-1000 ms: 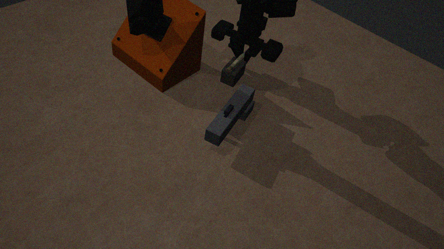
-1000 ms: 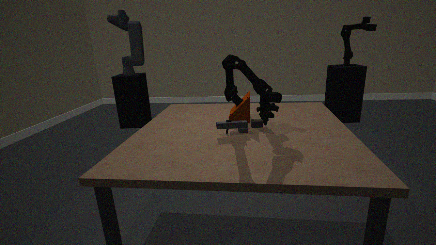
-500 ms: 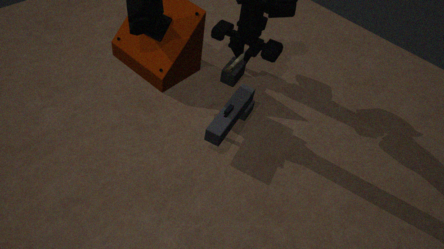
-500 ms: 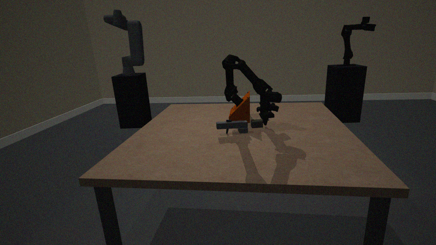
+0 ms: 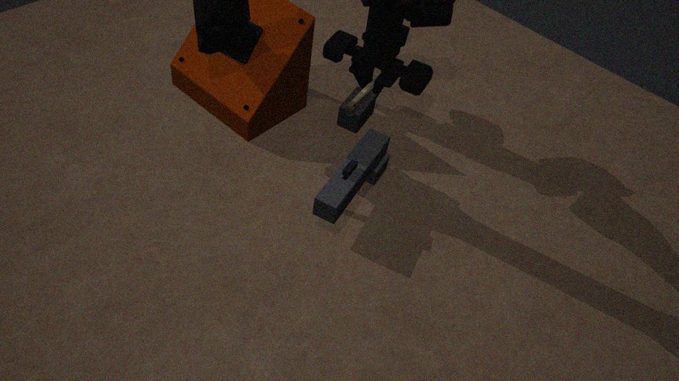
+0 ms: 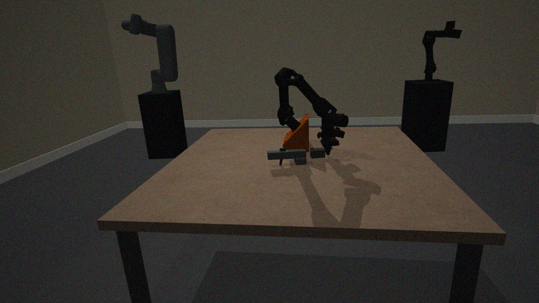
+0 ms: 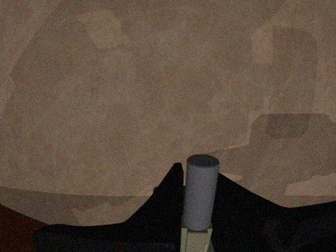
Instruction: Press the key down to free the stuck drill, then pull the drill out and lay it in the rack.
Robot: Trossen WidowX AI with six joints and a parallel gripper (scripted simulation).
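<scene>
Now: gripper tip 4 cm to the left of the drill and 4 cm below it. From my gripper tip the other things lie so: dark key (11 cm ahead, 23 cm to the right, 4 cm above); rack (1 cm ahead, 5 cm to the right, 1 cm above); grey-blue block (11 cm ahead, 21 cm to the right, 4 cm above).
</scene>
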